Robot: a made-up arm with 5 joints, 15 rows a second.
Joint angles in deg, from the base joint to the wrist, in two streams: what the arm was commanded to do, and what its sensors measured. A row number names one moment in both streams.
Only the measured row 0 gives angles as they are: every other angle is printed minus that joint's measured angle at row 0.
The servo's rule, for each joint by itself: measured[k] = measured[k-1] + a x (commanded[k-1-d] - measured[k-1]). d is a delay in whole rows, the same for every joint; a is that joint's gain. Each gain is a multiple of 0.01, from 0.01 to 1. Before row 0 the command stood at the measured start. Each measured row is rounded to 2 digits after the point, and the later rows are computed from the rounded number. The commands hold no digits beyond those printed.
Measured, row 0:
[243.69, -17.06, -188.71, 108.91, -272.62]
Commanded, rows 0 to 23:
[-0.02, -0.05, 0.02, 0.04, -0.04]
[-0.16, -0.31, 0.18, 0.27, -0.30]
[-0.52, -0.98, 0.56, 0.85, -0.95]
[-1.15, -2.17, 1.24, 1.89, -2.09]
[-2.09, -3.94, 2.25, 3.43, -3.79]
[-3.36, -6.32, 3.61, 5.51, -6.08]
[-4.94, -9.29, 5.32, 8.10, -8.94]
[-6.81, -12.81, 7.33, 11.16, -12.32]
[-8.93, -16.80, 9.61, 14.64, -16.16]
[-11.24, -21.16, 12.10, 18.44, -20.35]
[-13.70, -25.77, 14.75, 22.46, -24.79]
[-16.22, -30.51, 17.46, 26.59, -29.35]
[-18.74, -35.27, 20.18, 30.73, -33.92]
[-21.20, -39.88, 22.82, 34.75, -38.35]
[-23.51, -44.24, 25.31, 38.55, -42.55]
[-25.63, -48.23, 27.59, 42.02, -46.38]
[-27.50, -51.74, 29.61, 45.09, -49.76]
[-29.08, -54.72, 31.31, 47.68, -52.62]
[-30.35, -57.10, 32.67, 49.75, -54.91]
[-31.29, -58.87, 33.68, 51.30, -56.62]
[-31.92, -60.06, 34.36, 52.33, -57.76]
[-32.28, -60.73, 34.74, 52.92, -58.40]
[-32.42, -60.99, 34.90, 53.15, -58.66]
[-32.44, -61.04, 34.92, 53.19, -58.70]
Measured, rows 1 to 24:
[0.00, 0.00, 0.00, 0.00, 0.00]
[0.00, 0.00, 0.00, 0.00, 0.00]
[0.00, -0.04, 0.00, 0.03, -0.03]
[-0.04, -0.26, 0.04, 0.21, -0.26]
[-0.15, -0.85, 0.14, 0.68, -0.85]
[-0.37, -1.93, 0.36, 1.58, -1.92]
[-0.75, -3.58, 0.74, 2.95, -3.53]
[-1.32, -5.83, 1.31, 4.84, -5.72]
[-2.12, -8.67, 2.11, 7.25, -8.49]
[-3.15, -12.06, 3.15, 10.14, -11.78]
[-4.42, -15.95, 4.44, 13.47, -15.55]
[-5.92, -20.22, 5.97, 17.15, -19.68]
[-7.63, -24.77, 7.73, 21.08, -24.07]
[-9.52, -29.48, 9.68, 25.16, -28.61]
[-11.55, -34.23, 11.78, 29.28, -33.18]
[-13.67, -38.86, 13.99, 33.33, -37.63]
[-15.83, -43.27, 16.25, 37.19, -41.86]
[-17.99, -47.34, 18.52, 40.76, -45.75]
[-20.08, -50.95, 20.74, 43.96, -49.20]
[-22.06, -54.04, 22.85, 46.71, -52.14]
[-23.88, -56.55, 24.81, 48.96, -54.52]
[-25.51, -58.45, 26.58, 50.69, -56.33]
[-26.92, -59.77, 28.14, 51.90, -57.56]
[-28.10, -60.56, 29.46, 52.65, -58.28]
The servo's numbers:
d 2
a 0.22 0.82 0.20 0.74 0.86

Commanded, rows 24 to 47:
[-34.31, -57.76, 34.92, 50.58, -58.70]
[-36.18, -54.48, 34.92, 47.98, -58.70]
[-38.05, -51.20, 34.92, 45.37, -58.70]
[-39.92, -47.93, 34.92, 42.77, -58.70]
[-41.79, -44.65, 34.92, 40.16, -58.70]
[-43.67, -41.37, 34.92, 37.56, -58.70]
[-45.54, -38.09, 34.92, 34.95, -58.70]
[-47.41, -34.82, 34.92, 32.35, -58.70]
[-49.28, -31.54, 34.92, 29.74, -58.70]
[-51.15, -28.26, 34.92, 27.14, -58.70]
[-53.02, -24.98, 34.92, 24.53, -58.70]
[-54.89, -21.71, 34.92, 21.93, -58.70]
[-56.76, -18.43, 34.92, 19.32, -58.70]
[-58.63, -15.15, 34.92, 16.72, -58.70]
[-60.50, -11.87, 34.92, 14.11, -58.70]
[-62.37, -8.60, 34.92, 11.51, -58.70]
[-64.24, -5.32, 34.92, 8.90, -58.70]
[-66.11, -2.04, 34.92, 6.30, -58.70]
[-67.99, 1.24, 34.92, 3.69, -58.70]
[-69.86, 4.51, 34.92, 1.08, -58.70]
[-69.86, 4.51, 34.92, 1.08, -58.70]
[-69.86, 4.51, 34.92, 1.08, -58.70]
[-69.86, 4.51, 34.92, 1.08, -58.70]
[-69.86, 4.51, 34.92, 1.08, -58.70]
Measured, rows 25 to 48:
[-29.05, -60.91, 30.55, 53.02, -58.61]
[-29.80, -61.02, 31.42, 53.15, -58.69]
[-30.79, -58.35, 32.12, 51.25, -58.70]
[-31.98, -55.18, 32.68, 48.83, -58.70]
[-33.32, -51.92, 33.13, 46.27, -58.70]
[-34.77, -48.65, 33.49, 43.68, -58.70]
[-36.31, -45.37, 33.78, 41.08, -58.70]
[-37.93, -42.09, 34.01, 38.48, -58.70]
[-39.60, -38.81, 34.19, 35.87, -58.70]
[-41.32, -35.54, 34.34, 33.27, -58.70]
[-43.07, -32.26, 34.46, 30.66, -58.70]
[-44.85, -28.98, 34.55, 28.06, -58.70]
[-46.65, -25.70, 34.62, 25.45, -58.70]
[-48.46, -22.43, 34.68, 22.85, -58.70]
[-50.29, -19.15, 34.73, 20.24, -58.70]
[-52.12, -15.87, 34.77, 17.64, -58.70]
[-53.96, -12.59, 34.80, 15.03, -58.70]
[-55.81, -9.32, 34.82, 12.43, -58.70]
[-57.66, -6.04, 34.84, 9.82, -58.70]
[-59.52, -2.76, 34.86, 7.22, -58.70]
[-61.38, 0.52, 34.87, 4.61, -58.70]
[-63.25, 3.79, 34.88, 2.00, -58.70]
[-64.70, 4.38, 34.89, 1.32, -58.70]
[-65.84, 4.49, 34.90, 1.14, -58.70]

